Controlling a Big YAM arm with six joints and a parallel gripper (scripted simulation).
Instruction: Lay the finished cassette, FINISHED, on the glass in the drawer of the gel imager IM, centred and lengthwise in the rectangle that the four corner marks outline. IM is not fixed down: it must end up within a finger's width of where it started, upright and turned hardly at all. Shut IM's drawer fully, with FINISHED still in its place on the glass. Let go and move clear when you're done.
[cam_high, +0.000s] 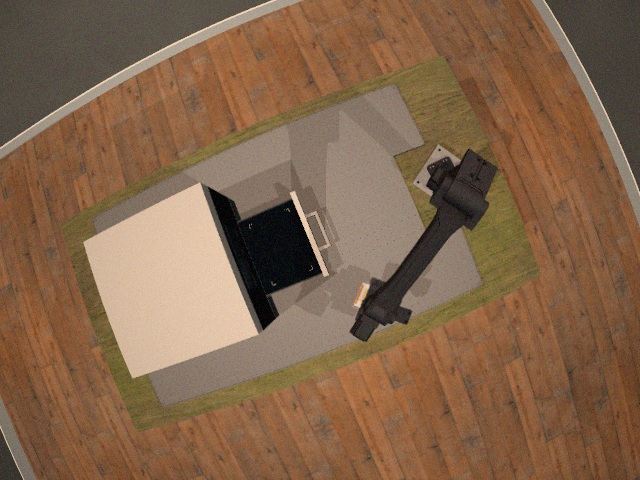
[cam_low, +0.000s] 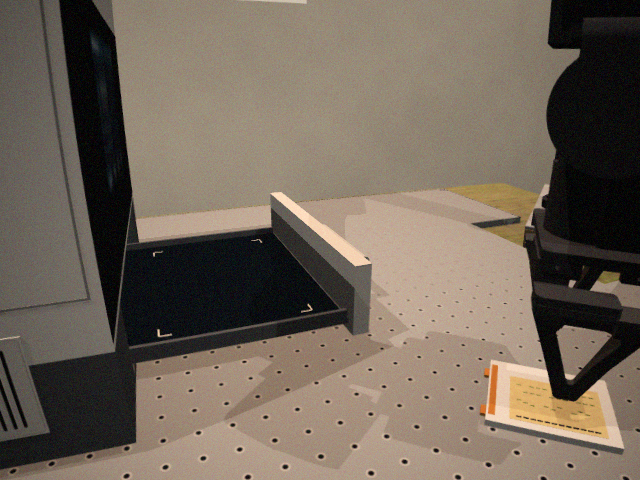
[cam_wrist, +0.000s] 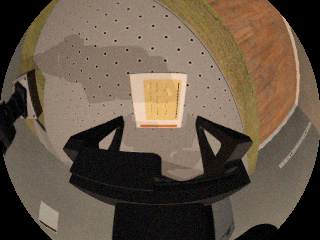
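My hand is 50 mm above the cassette. From my hand the other things lie so: imager drawer 200 mm ahead, 280 mm to the right, 10 mm below.
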